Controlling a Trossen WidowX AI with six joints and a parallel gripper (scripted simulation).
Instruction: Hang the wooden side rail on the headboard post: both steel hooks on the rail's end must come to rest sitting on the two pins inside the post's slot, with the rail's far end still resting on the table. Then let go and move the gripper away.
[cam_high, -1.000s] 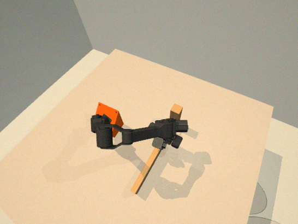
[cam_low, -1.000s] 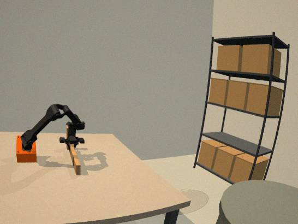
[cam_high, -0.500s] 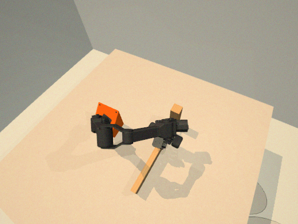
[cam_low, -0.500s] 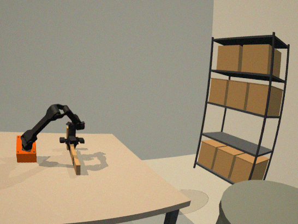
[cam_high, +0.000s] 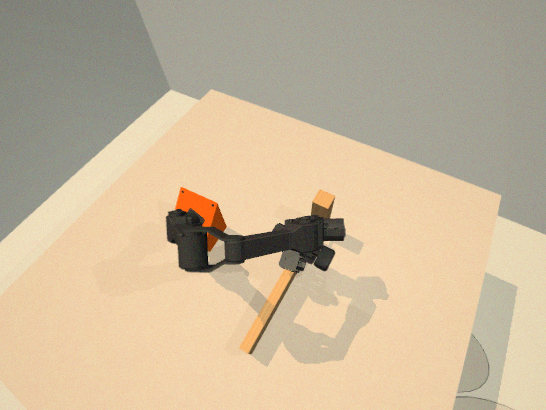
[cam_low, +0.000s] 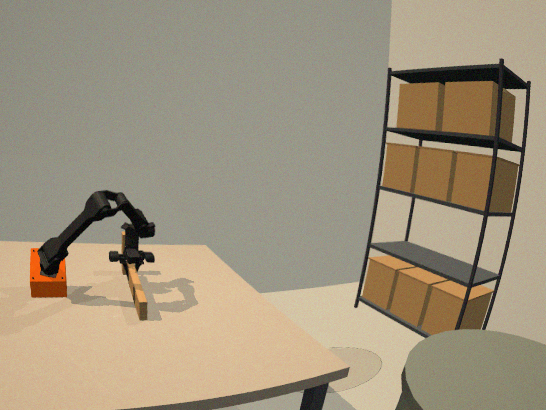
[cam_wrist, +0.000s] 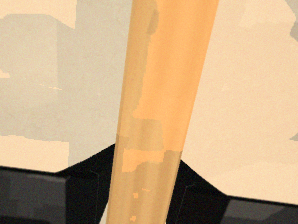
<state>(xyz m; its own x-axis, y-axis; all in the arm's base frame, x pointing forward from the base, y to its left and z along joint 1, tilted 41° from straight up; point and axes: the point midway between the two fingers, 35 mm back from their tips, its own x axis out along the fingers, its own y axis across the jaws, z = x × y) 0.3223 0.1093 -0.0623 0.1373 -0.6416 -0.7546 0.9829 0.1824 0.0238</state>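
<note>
My gripper tip is now 2 cm past the headboard post, 13 cm to the right of it and 4 cm below it.
</note>
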